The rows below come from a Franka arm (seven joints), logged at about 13 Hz.
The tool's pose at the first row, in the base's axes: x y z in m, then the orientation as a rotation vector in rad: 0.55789 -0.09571 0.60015 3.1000 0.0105 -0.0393
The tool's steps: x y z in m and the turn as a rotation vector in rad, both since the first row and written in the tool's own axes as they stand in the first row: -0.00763 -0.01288 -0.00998 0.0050 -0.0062 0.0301; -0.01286 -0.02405 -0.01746 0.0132 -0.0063 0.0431; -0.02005 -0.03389 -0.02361 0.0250 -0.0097 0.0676; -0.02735 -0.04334 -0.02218 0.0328 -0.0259 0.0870; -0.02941 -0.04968 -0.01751 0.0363 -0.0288 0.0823
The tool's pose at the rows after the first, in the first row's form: 0.55042 -0.08248 0.60978 3.1043 -0.0365 -0.0480; 0.54530 -0.07104 0.61693 3.1120 -0.0570 -0.0479; 0.53819 -0.06100 0.62285 3.1225 -0.0958 -0.0527; 0.53079 -0.05166 0.62121 3.1284 -0.1270 -0.0775; 0.52857 -0.04553 0.61634 3.1321 -0.1200 -0.0823
